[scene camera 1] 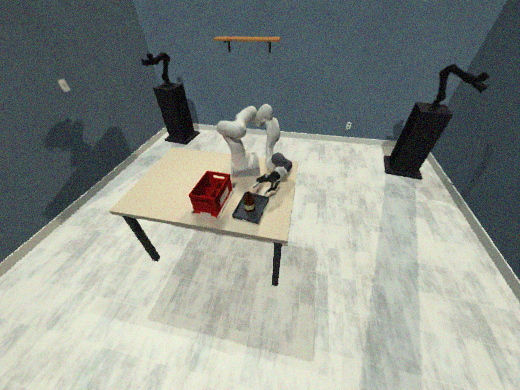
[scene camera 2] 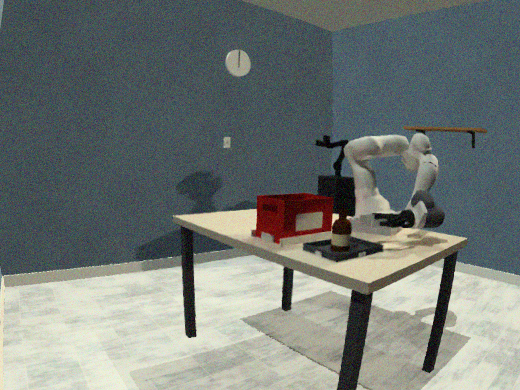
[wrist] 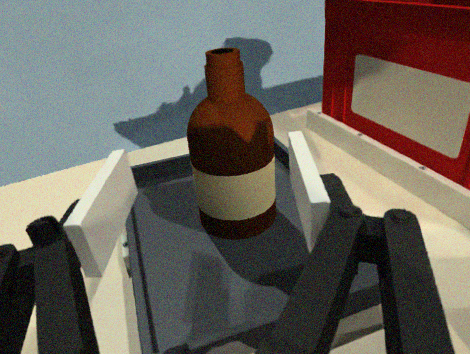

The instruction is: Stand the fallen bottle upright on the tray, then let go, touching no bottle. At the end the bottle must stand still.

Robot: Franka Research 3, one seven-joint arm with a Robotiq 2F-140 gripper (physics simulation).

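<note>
A brown bottle [scene camera 1: 249, 201] [scene camera 2: 341, 239] [wrist: 232, 150] with a cream label stands upright on the dark tray [scene camera 1: 248, 217] [scene camera 2: 371, 246] [wrist: 162, 245]. Its base rests on the tray floor and its open mouth points up. My gripper [scene camera 1: 261, 189] [scene camera 2: 372, 220] [wrist: 209, 163] is open, with nothing between its fingers. It is set back from the bottle, on the side of the tray towards the robot base. In the wrist view the bottle shows beyond the two white finger pads, and neither pad touches it.
A red crate [scene camera 1: 205, 199] [scene camera 2: 272, 220] [wrist: 340, 50] stands beside the tray, with a pale low rail [wrist: 385, 145] along its base. The table [scene camera 1: 160, 185] [scene camera 2: 220, 223] carries the arm too. Two black pedestals [scene camera 1: 172, 112] [scene camera 1: 420, 135] with dark arms stand away from the table.
</note>
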